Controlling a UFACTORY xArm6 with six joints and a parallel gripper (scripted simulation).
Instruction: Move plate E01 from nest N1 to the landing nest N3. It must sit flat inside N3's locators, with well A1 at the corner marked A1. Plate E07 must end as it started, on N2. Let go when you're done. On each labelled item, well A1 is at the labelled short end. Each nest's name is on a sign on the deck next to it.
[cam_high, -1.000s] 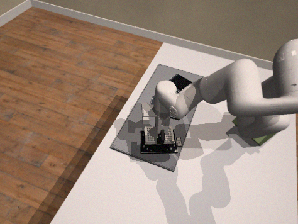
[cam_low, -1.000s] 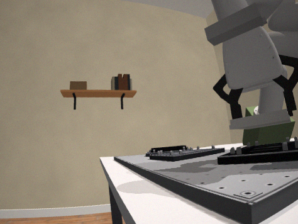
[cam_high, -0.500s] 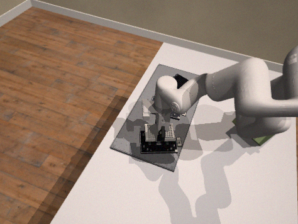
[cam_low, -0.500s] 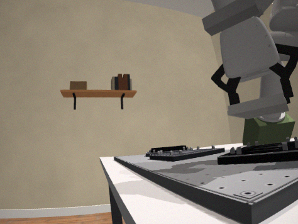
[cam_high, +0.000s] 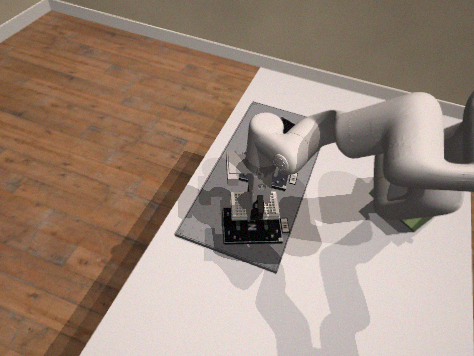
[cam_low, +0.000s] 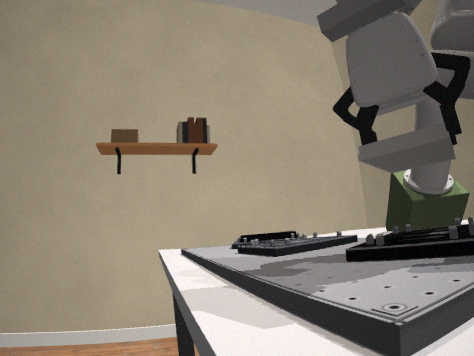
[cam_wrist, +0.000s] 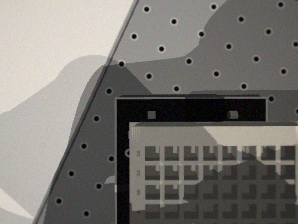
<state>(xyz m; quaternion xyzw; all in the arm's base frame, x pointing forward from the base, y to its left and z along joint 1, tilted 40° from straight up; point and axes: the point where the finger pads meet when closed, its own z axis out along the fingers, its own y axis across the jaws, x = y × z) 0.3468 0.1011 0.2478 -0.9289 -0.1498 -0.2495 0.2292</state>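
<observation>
Now: hand 100 mm above the black nest. Round my hand: black plate 410 mm to the right, 90 mm below, 10 mm ahead; then white well plate 10 mm below.
</observation>
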